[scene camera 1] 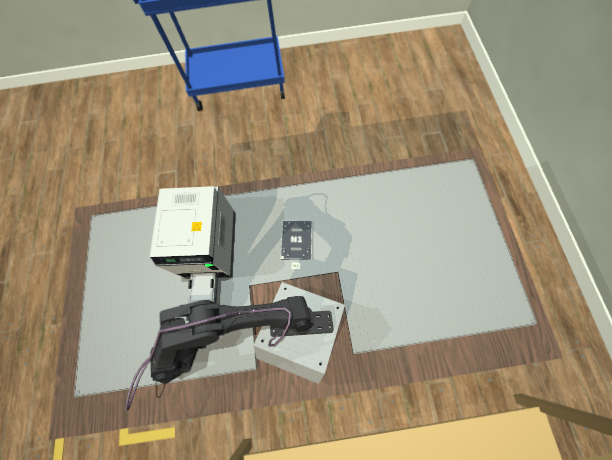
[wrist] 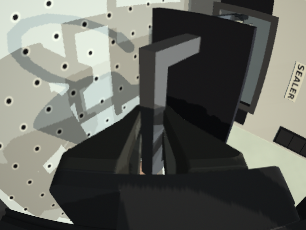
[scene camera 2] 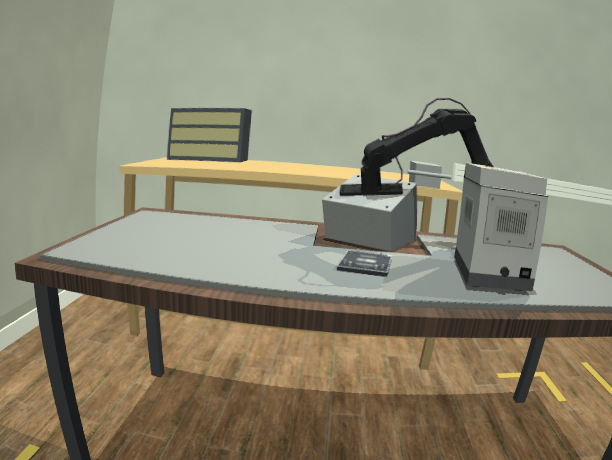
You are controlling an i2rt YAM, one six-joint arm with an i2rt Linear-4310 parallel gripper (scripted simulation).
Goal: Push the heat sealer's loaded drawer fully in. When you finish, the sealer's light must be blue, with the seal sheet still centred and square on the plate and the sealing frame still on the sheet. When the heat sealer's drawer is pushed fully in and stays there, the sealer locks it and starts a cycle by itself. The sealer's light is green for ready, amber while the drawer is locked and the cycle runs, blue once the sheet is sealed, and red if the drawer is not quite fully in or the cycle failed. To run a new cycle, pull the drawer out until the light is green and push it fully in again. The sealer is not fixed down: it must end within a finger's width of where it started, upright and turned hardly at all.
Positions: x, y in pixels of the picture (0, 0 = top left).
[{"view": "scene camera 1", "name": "heat sealer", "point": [194, 229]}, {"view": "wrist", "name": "gripper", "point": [152, 112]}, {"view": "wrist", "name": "heat sealer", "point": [267, 115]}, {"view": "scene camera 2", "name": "heat sealer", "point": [500, 231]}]
